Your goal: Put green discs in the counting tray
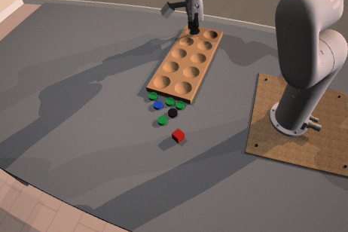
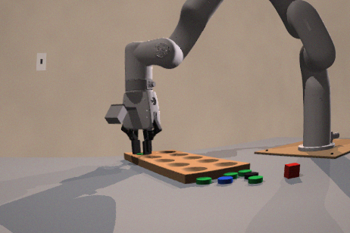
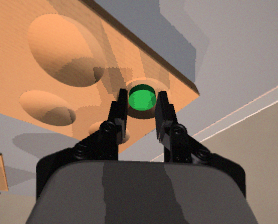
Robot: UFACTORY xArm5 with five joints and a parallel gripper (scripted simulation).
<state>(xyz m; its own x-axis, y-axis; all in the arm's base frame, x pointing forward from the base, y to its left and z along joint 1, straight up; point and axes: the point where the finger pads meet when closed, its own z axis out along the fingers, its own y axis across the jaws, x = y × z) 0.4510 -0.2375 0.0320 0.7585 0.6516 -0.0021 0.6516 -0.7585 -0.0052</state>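
The black disc lies 12 cm behind my hand, 38 cm to the left of it and 3 cm below it. From my hand the other things lie so: red cube 18 cm behind, 45 cm to the left, 3 cm below; blue disc 7 cm behind, 38 cm to the left, 3 cm below; wooden counting tray 5 cm behind, 14 cm to the left, 3 cm below.
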